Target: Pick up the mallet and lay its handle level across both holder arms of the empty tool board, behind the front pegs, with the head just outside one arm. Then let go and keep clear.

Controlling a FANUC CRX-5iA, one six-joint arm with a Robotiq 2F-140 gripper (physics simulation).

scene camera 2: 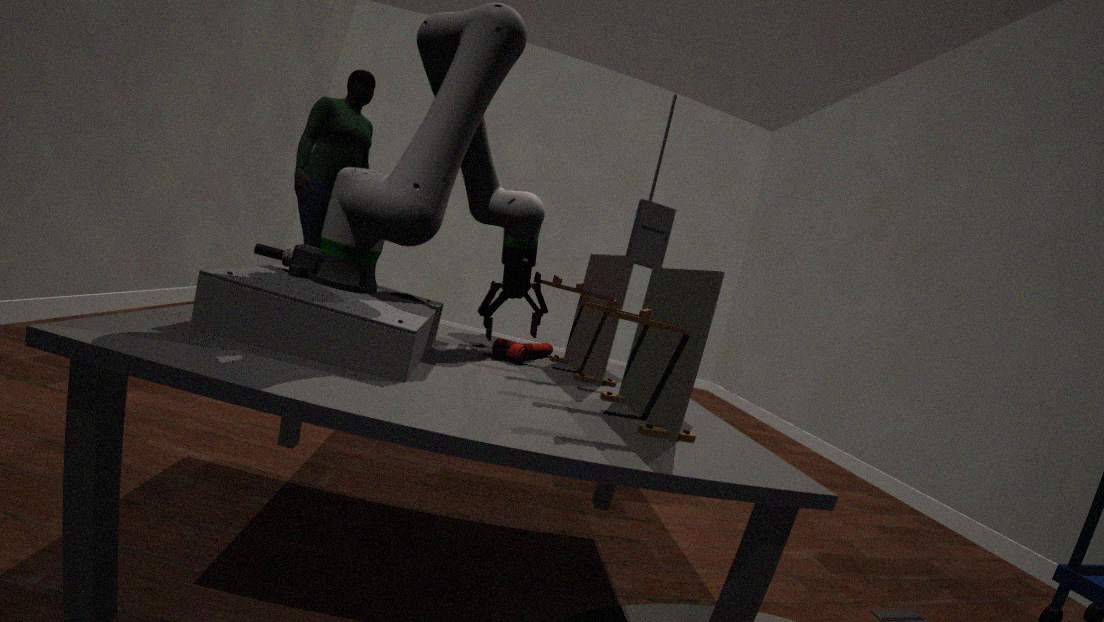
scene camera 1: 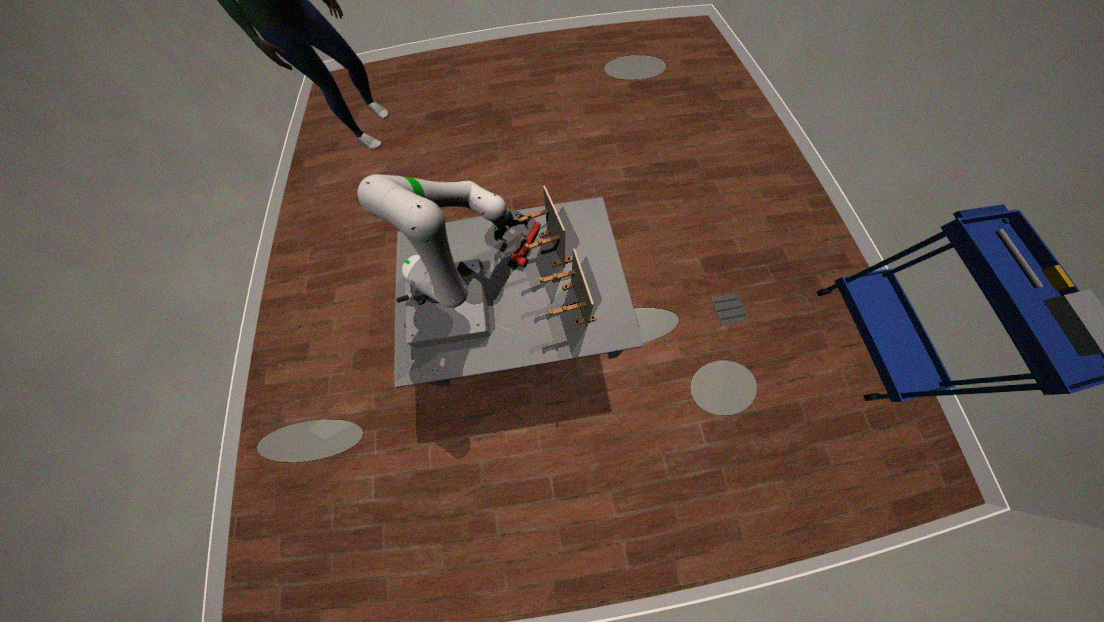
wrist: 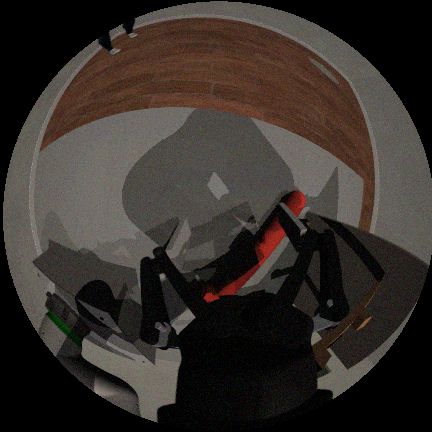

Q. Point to a tool board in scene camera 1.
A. At 585,303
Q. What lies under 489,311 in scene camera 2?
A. My gripper.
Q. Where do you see a tool board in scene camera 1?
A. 555,228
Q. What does my gripper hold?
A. Nothing.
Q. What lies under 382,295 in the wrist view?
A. A tool board.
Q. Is my gripper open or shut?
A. Open.
